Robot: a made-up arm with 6 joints.
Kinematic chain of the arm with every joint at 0, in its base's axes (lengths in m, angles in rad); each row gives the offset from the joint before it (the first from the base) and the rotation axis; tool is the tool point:
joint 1: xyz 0 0 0.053 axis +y
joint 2: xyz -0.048 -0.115 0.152 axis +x
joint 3: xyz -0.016 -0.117 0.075 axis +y
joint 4: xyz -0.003 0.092 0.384 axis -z
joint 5: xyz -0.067 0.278 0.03 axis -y
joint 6: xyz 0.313 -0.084 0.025 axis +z
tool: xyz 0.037 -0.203 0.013
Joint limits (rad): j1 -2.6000..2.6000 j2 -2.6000..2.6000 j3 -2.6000..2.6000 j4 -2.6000..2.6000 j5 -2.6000..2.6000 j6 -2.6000..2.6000
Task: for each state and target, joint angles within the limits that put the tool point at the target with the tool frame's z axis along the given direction. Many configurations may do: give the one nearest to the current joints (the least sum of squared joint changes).
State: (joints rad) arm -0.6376 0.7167 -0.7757 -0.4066 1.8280 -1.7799
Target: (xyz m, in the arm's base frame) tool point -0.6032 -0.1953 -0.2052 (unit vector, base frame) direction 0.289 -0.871 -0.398
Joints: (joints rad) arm -0.7162 0.1691 -1.1981 -1.2344 1.6530 -1.7125
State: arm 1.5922 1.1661 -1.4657 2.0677 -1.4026 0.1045
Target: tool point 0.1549 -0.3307 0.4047 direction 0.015 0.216 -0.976
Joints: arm 0.9388 1.1842 -2.0503 2.6000 -2.1132 0.4316
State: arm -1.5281 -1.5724 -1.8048 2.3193 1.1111 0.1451
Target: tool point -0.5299 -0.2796 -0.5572 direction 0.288 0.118 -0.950
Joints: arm -1.3860 -1.7470 -1.7639 2.2704 0.5969 0.3059
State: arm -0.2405 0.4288 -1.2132 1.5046 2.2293 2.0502
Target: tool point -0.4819 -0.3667 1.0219 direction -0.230 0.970 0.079
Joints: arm -0.1380 0.6952 -0.6147 1.0325 1.8897 2.5355
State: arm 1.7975 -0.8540 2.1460 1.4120 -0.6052 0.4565
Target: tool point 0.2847 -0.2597 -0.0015 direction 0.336 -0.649 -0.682
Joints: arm 2.1454 -1.0456 1.6842 1.3619 -1.1439 0.9971
